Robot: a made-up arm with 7 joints.
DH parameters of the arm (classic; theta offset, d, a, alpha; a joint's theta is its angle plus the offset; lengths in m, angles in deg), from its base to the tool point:
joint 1: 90 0.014 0.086 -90
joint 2: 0 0.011 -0.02 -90
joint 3: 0 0.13 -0.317 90
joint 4: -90 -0.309 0.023 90
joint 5: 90 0.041 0.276 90
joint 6: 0 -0.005 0.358 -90
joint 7: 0 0.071 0.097 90
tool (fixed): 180 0.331 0 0
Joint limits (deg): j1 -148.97..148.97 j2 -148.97..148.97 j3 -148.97..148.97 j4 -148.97..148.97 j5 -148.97..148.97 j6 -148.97..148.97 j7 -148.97..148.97
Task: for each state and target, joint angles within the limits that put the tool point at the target. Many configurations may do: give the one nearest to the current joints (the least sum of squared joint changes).
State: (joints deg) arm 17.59 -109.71 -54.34 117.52 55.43 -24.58 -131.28
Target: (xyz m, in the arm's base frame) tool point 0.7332 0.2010 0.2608
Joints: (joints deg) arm 18.33 -104.17 -78.66 108.81 75.30 -26.89 -148.32
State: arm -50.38 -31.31 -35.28 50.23 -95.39 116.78 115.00
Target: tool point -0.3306 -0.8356 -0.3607
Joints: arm -62.95 -38.28 -23.62 12.54 -97.95 97.14 89.06
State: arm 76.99 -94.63 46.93 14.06 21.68 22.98 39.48
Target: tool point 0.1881 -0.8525 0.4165
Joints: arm 111.92 -109.07 80.81 17.35 23.09 28.18 51.49
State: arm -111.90 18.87 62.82 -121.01 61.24 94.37 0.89
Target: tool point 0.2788 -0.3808 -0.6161
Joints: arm -134.41 -29.71 59.39 -103.55 70.32 75.88 40.36
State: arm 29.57 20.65 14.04 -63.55 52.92 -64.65 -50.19
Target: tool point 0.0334 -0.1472 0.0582
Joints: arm 44.32 35.04 -11.25 -75.61 56.33 -83.54 -57.85
